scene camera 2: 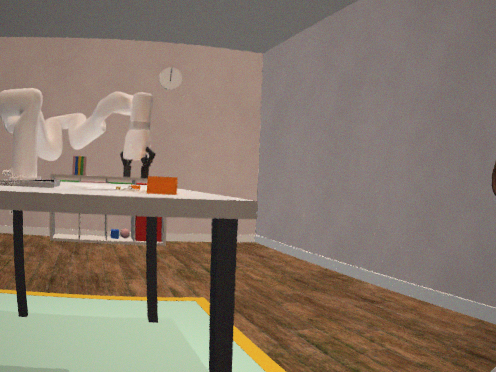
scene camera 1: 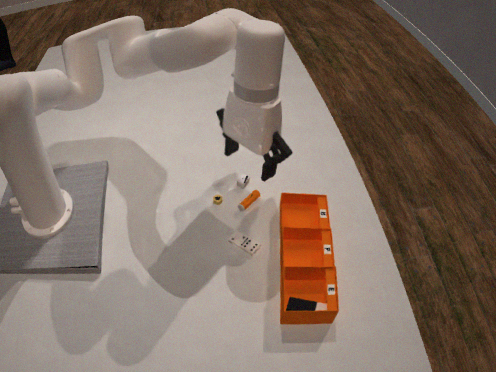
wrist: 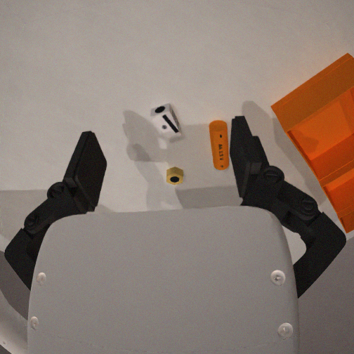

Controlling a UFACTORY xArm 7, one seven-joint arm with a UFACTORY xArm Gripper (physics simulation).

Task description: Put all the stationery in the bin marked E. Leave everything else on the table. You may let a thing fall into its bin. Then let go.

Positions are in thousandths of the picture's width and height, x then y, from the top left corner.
Labels:
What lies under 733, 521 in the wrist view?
The gripper.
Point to an orange bin box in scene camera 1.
At 620, 727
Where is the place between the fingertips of the gripper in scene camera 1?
503, 442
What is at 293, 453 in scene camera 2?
The gripper.

